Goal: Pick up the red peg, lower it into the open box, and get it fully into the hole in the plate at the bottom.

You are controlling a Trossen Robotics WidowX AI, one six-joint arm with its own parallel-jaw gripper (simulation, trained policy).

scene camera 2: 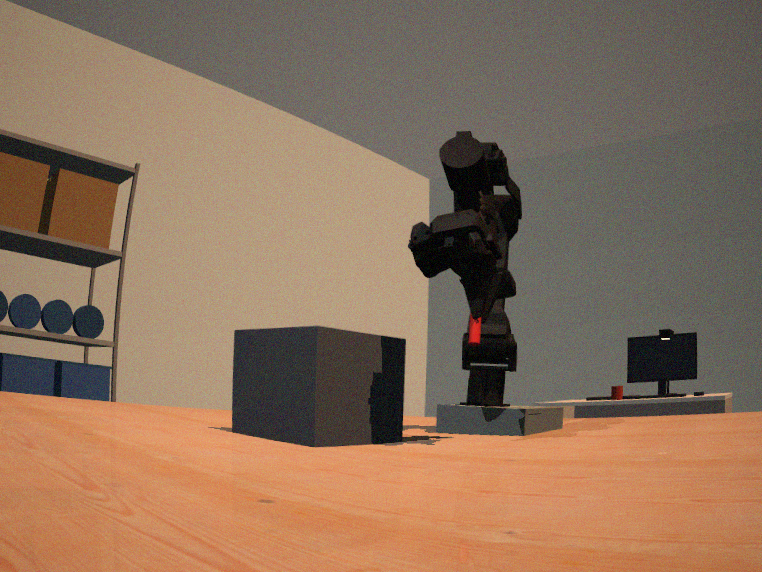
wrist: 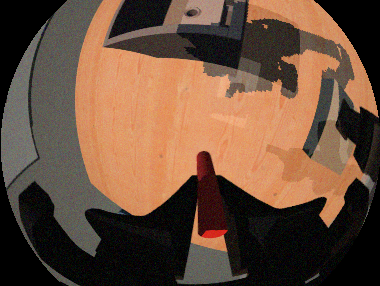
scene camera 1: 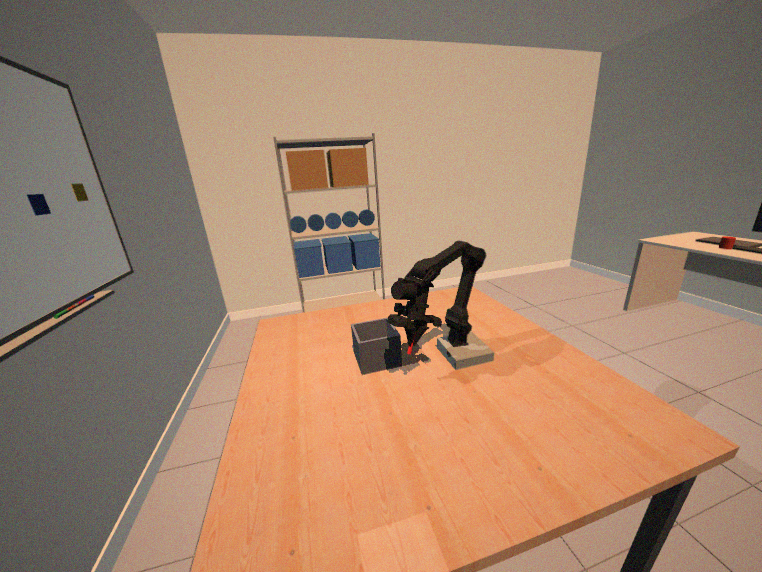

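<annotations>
My gripper is visible in scene camera 1, in the wrist view and in scene camera 2 (478, 320). On my gripper, (wrist: 261, 238) and (scene camera 1: 415, 324) are the same spot.
</annotations>
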